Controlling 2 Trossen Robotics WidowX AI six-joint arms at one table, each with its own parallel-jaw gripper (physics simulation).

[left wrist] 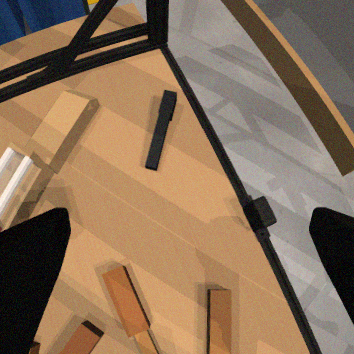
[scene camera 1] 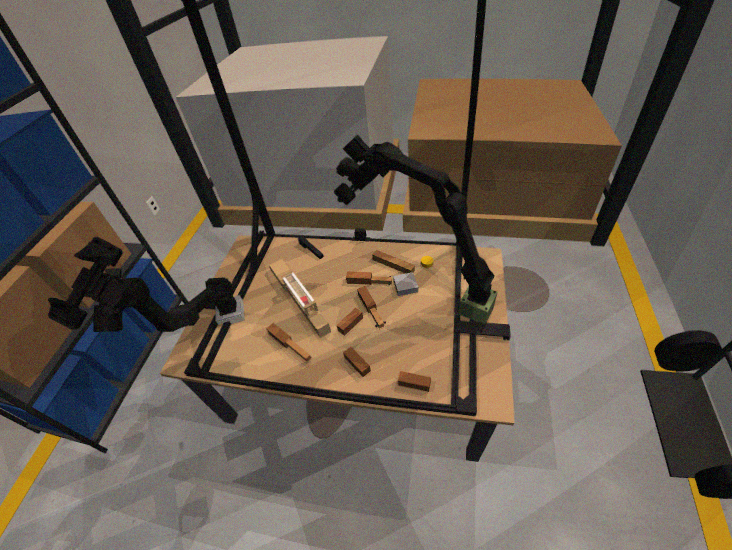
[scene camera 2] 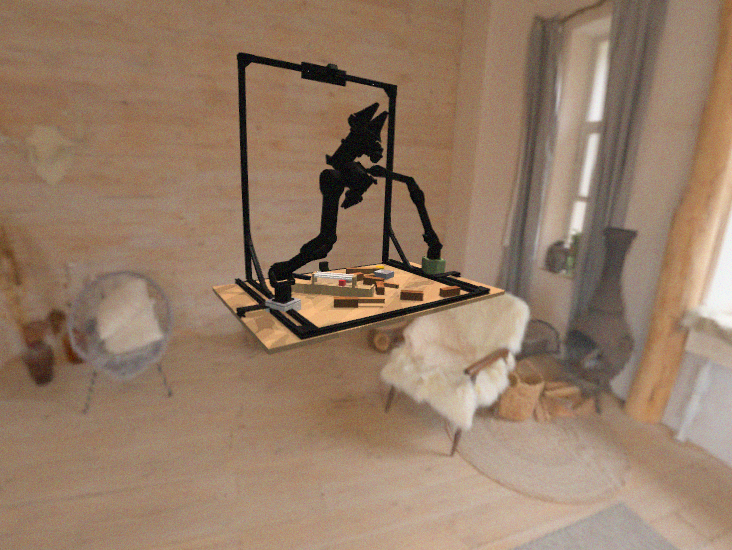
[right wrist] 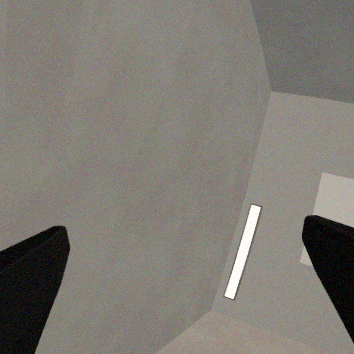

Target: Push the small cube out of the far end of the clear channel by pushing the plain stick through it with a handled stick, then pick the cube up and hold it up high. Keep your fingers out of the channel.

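The clear channel [scene camera 1: 291,285] [scene camera 2: 334,275] [left wrist: 19,176] with white rails stands on a long pale wooden base [scene camera 1: 320,325] [left wrist: 65,120]. The small red cube [scene camera 1: 304,299] [scene camera 2: 342,283] shows near the channel's lower end in scene camera 1. Sticks with thinner handles [scene camera 1: 278,334] [scene camera 1: 358,277] [scene camera 1: 366,297] lie around it. A long brown bar [scene camera 1: 392,260] [left wrist: 219,320] lies at the back; whether it is the plain stick I cannot tell. My left gripper [scene camera 1: 342,180] [scene camera 2: 352,198] [left wrist: 193,220] is open and empty, high above the table. My right gripper [scene camera 1: 65,279] [scene camera 2: 381,110] [right wrist: 187,233] is open and empty, raised away from the channel.
Brown blocks [scene camera 1: 349,321] [scene camera 1: 356,361] [scene camera 1: 414,380] lie towards the front. A black bar [scene camera 1: 310,247] [left wrist: 161,131] lies at the back left. A grey block [scene camera 1: 405,283] and a yellow disc [scene camera 1: 426,261] lie at the right. A black frame [scene camera 1: 331,394] borders the table, with tall posts.
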